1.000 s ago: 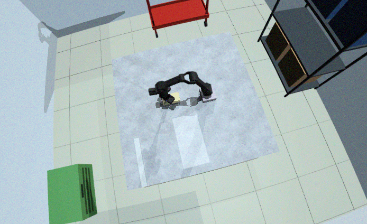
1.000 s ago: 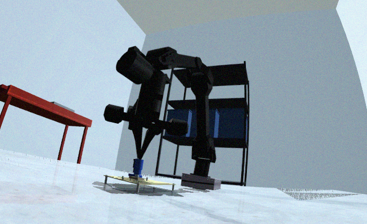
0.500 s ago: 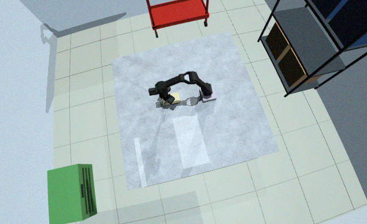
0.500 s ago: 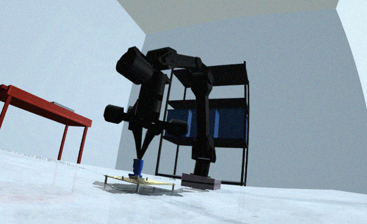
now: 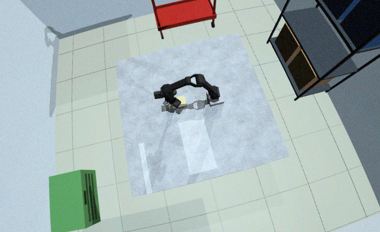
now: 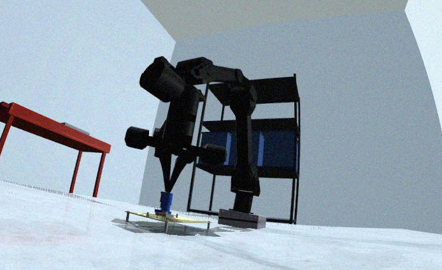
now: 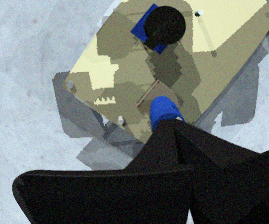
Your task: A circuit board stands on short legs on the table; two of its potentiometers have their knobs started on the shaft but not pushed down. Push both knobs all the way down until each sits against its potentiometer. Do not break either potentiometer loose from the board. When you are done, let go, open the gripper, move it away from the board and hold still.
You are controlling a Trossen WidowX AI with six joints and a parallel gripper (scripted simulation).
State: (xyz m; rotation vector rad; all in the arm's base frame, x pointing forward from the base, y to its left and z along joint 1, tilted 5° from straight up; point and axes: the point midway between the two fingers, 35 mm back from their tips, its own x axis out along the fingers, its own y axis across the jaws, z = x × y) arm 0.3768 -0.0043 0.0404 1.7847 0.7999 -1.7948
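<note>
Now: gripper tip 10 mm above the knob.
</note>
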